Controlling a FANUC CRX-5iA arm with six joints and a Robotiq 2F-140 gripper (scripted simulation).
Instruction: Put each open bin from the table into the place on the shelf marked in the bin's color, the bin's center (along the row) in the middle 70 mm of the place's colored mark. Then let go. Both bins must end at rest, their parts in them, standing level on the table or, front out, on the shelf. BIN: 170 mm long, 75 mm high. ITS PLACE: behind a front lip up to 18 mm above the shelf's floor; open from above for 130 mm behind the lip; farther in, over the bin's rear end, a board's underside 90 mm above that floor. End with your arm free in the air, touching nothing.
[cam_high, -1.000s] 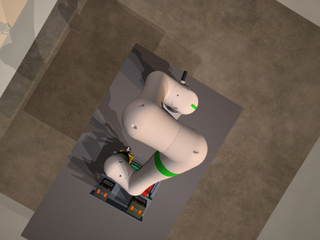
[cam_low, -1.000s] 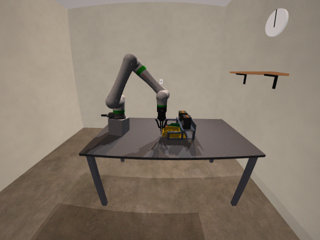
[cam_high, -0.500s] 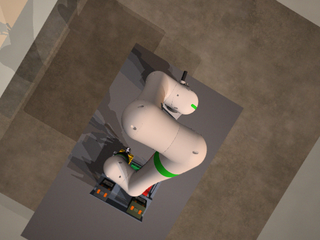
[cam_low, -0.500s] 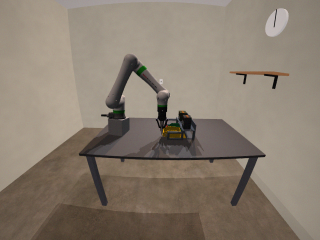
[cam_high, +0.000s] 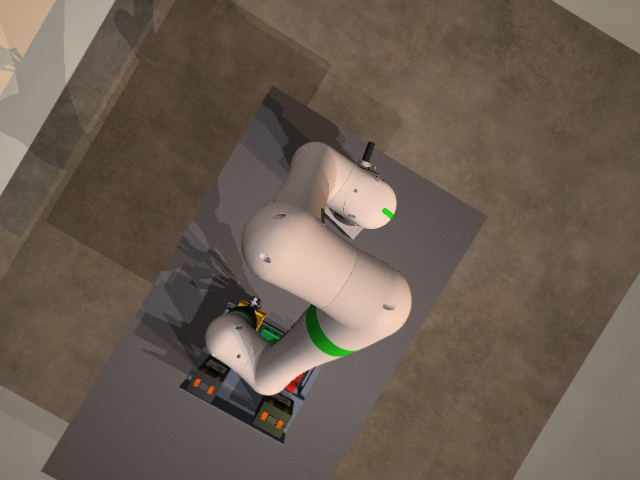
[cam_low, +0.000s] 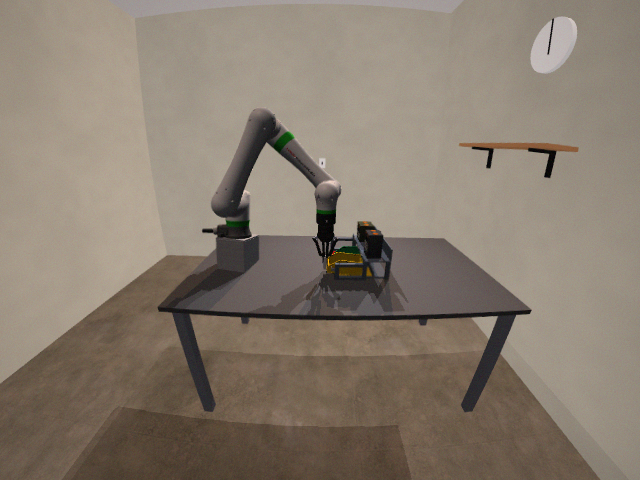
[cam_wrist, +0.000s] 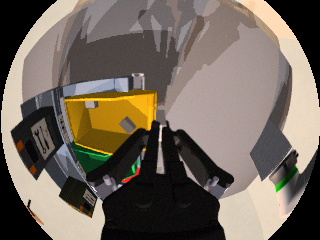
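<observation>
The yellow bin lies 10 cm ahead of my hand, 2 cm to the right of it and 1 cm below it. The rest, counted from my hand: green bin (16 cm ahead, 9 cm to the left, 2 cm below); yellow-marked place (14 cm ahead, 5 cm below, 2 cm to the right); red mark (20 cm to the left, 18 cm ahead, 5 cm below).
</observation>
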